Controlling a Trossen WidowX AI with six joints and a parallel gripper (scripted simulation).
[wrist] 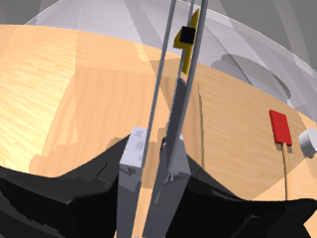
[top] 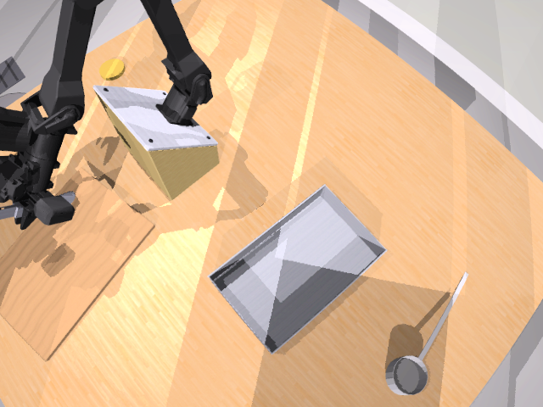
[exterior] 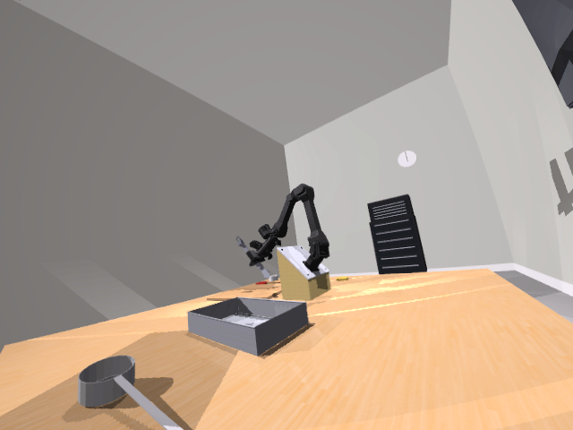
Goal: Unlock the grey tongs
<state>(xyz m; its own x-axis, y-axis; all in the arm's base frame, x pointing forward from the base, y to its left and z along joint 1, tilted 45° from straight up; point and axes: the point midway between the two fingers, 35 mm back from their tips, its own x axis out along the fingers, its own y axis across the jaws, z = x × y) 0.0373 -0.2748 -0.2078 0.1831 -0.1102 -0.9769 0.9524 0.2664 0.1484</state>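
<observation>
Now: gripper tip 30 mm short of the wooden board, 10 mm to the right of it and 140 mm above it. The rest, counted from my gripper tip: white object (360 mm behind, 210 mm to the right, 130 mm below); then yellow disc (370 mm behind, 340 mm to the left, 140 mm below); then yellow lock piece (70 mm above).
</observation>
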